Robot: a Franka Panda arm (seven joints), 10 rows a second.
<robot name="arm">
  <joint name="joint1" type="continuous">
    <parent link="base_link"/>
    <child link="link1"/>
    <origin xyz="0 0 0.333" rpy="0 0 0"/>
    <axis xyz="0 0 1"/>
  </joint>
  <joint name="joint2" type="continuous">
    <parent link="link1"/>
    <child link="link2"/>
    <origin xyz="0 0 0" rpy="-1.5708 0 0"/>
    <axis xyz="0 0 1"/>
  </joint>
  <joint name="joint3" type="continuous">
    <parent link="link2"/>
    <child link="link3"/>
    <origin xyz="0 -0.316 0" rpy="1.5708 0 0"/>
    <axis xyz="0 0 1"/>
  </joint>
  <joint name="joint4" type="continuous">
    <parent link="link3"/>
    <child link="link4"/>
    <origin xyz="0.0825 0 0" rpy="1.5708 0 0"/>
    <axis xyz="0 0 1"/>
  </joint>
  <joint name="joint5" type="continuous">
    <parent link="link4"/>
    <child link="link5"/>
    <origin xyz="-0.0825 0.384 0" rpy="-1.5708 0 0"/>
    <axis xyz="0 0 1"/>
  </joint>
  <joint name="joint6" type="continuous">
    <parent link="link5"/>
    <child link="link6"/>
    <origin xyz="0 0 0" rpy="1.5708 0 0"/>
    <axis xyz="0 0 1"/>
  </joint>
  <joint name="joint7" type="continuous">
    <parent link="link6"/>
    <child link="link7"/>
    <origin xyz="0.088 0 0" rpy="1.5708 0 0"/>
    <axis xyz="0 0 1"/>
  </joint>
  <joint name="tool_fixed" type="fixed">
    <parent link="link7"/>
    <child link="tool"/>
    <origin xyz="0 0 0.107" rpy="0 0 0"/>
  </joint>
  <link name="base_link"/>
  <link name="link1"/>
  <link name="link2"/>
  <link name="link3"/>
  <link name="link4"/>
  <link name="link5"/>
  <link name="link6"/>
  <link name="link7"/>
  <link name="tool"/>
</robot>
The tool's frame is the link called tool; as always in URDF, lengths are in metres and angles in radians. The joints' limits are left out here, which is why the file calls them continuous.
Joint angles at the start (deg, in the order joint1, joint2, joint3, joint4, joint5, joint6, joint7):
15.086, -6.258, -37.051, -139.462, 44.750, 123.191, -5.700
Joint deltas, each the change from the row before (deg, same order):
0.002, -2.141, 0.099, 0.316, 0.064, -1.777, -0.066
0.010, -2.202, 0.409, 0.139, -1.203, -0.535, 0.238
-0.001, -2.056, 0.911, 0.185, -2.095, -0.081, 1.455
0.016, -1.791, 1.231, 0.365, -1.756, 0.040, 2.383
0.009, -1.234, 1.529, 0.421, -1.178, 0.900, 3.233
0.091, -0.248, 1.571, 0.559, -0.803, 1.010, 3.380
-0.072, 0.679, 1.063, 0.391, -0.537, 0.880, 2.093
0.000, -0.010, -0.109, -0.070, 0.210, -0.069, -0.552
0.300, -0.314, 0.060, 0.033, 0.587, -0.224, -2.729
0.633, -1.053, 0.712, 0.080, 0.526, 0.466, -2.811
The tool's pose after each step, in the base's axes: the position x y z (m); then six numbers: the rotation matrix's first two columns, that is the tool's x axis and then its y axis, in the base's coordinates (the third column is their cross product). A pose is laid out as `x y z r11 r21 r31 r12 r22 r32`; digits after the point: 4 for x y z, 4 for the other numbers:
0.4381 -0.1401 0.3491 0.7584 -0.5915 -0.2737 -0.6120 -0.5019 -0.6112
0.4377 -0.1368 0.3644 0.7795 -0.5736 -0.2519 -0.5826 -0.5158 -0.6282
0.4380 -0.1314 0.3794 0.7945 -0.5613 -0.2317 -0.5628 -0.5372 -0.6283
0.4398 -0.1240 0.3947 0.8000 -0.5585 -0.2192 -0.5549 -0.5497 -0.6244
0.4435 -0.1158 0.4081 0.7912 -0.5743 -0.2104 -0.5634 -0.5506 -0.6160
0.4491 -0.1065 0.4164 0.7761 -0.5945 -0.2106 -0.5824 -0.5475 -0.6009
0.4541 -0.1010 0.4163 0.7623 -0.6110 -0.2136 -0.6016 -0.5471 -0.5820
0.4536 -0.1016 0.4157 0.7659 -0.6070 -0.2117 -0.5967 -0.5486 -0.5857
0.4538 -0.0982 0.4183 0.7961 -0.5758 -0.1864 -0.5549 -0.5716 -0.6044
0.4553 -0.0887 0.4280 0.8331 -0.5358 -0.1377 -0.4914 -0.6025 -0.6289

